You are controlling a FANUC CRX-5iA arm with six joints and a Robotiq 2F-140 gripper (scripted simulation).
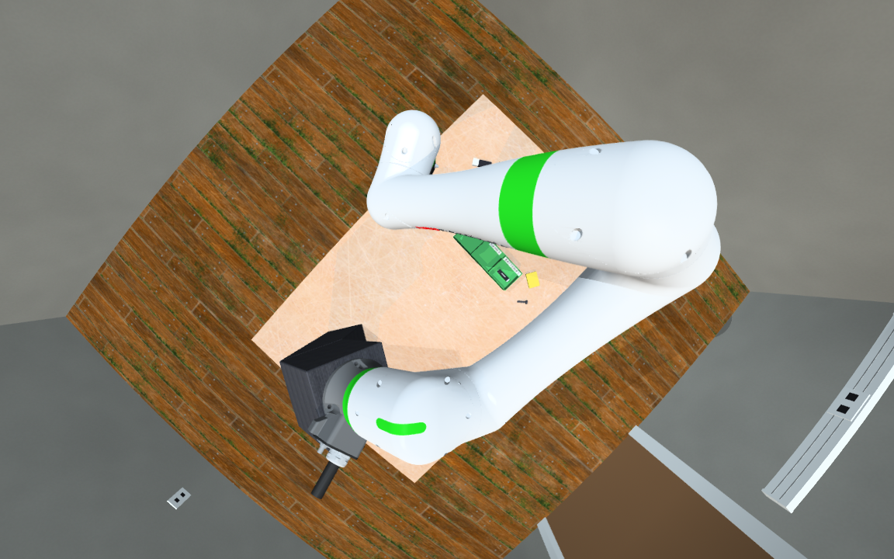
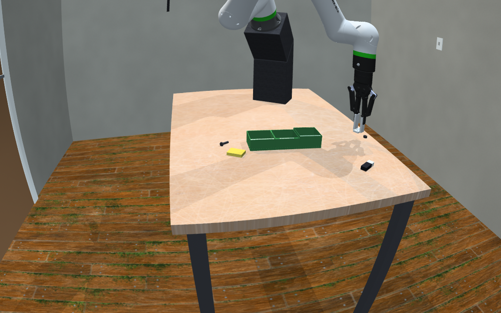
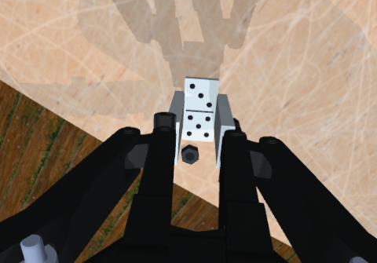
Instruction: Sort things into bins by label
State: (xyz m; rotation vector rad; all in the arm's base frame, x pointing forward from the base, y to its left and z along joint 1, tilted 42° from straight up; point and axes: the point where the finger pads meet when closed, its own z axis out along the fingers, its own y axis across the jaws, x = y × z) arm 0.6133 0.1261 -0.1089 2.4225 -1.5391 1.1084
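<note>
The green three-part bin lies 7 cm behind my hand, 30 cm to the right of it and 5 cm below it. From my hand the other things lie so: small black round piece 1 cm behind, 6 cm to the left, 7 cm below; black-and-white eraser 19 cm ahead, 12 cm to the right, 7 cm below; white domino 3 cm below.
</note>
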